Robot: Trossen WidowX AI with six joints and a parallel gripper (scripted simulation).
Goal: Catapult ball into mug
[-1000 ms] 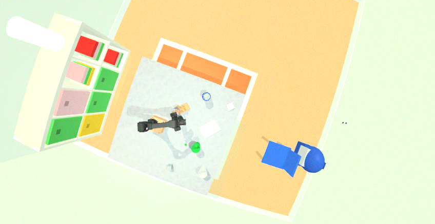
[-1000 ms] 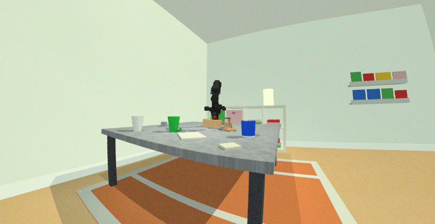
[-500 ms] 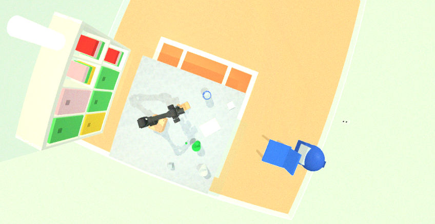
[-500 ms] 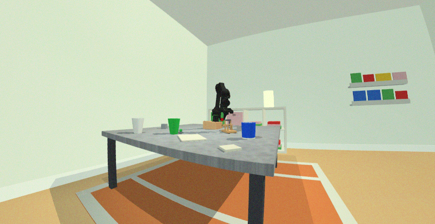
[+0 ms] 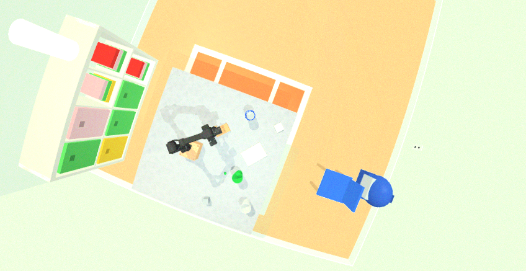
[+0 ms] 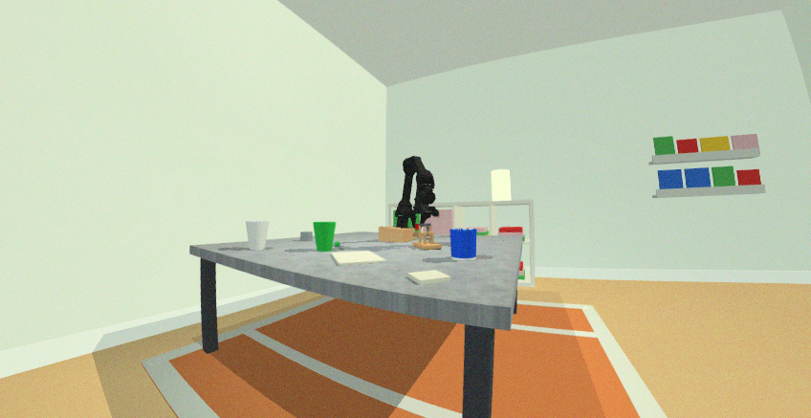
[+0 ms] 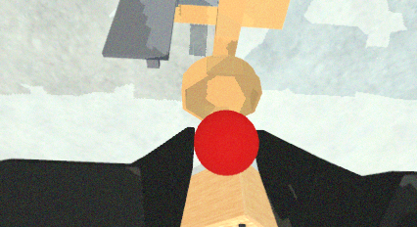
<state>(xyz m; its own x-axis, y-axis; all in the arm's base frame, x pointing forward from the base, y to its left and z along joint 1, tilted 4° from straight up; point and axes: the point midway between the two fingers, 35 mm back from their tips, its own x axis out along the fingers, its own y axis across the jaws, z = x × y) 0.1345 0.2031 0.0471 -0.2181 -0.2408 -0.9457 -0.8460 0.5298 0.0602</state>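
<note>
My gripper tip is now 60 mm to the right of the wooden catapult, 30 mm above it and 20 mm short of it. From my gripper tip the other things lie so: blue mug: 350 mm to the left, 220 mm ahead, 50 mm below; green ball: 290 mm ahead, 250 mm to the right, 70 mm below; red ball: 10 mm above.
</note>
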